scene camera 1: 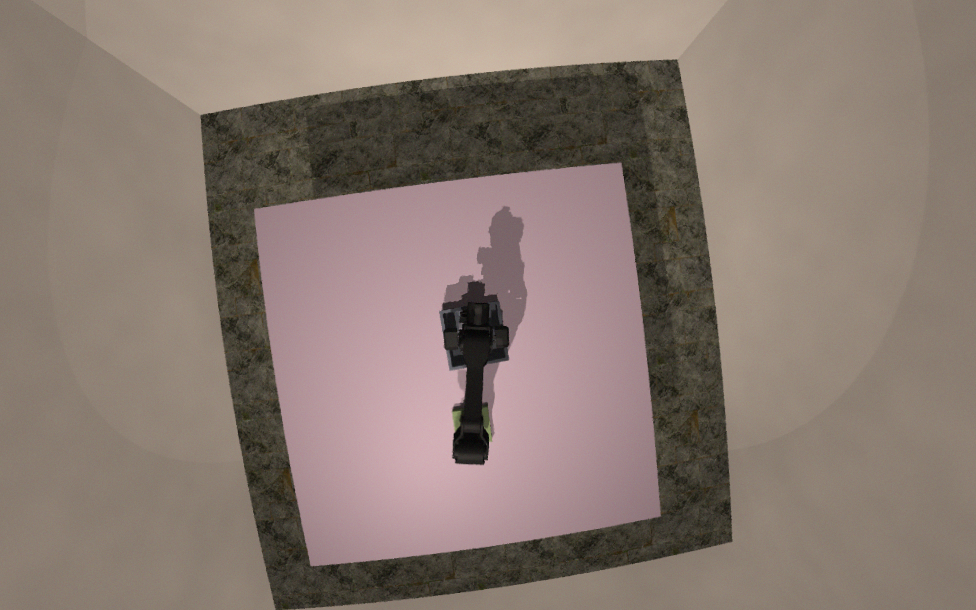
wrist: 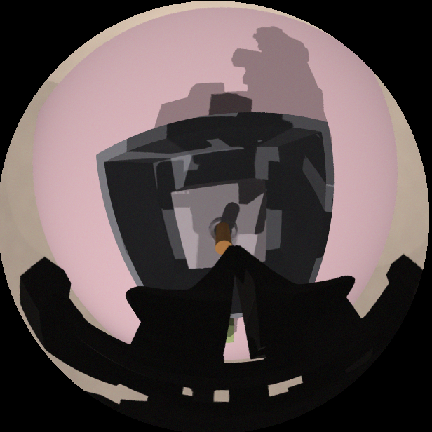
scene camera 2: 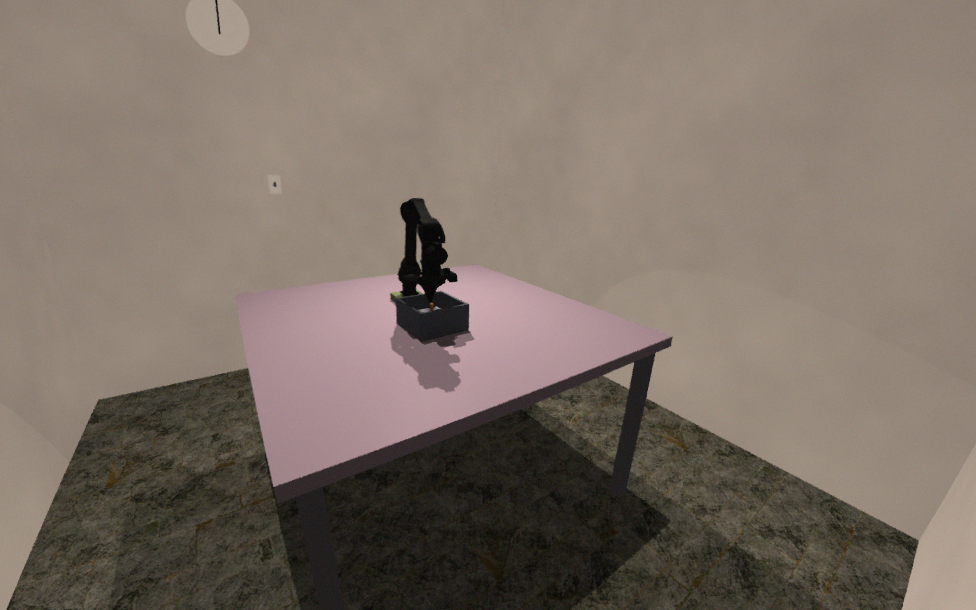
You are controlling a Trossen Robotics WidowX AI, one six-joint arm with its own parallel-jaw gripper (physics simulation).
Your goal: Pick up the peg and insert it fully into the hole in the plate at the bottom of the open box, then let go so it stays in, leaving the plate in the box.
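Frame: origin at the arm's base, x back, y right, z up, level; millimetres.
Seen in the pictures: gripper, fingertip midpoint: (scene camera 2: pixel 430 301); arm's base at its link origin: (scene camera 2: pixel 409 293).
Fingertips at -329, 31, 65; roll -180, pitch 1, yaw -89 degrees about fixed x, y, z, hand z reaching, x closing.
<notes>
Pixels of each thing's top centre, then the offset from my fingertips to it, as dx, dy, dz. Level surfaces: height alone.
- orange-brown peg at its top centre: (scene camera 2: pixel 431 303) +3, -7, -9
- dark open box at its top centre: (scene camera 1: pixel 474 335) (scene camera 2: pixel 431 301) +1, -7, +1
- pink table at its surface level: dz -97
The orange-brown peg (wrist: pixel 223 240) (scene camera 2: pixel 431 306) stands upright in the ringed hole of the pale plate (wrist: pixel 187 235), with a good part of it above the plate. How deep it sits cannot be told. The plate lies at the bottom of the dark open box (scene camera 2: pixel 439 323) (wrist: pixel 125 220) (scene camera 1: pixel 449 359). My gripper (wrist: pixel 233 250) (scene camera 2: pixel 431 300) is shut with nothing between its fingers. Its tips are right at the peg's top end and overlap its edge in the wrist view. Whether they touch it is unclear. In scene camera 1 the arm hides the peg and plate.
The box stands on the pink table (scene camera 1: pixel 359 287) (scene camera 2: pixel 323 359) (wrist: pixel 75 175), its walls around the gripper's tips. A green piece (scene camera 1: pixel 457 415) (scene camera 2: pixel 395 295) lies at the arm's base.
</notes>
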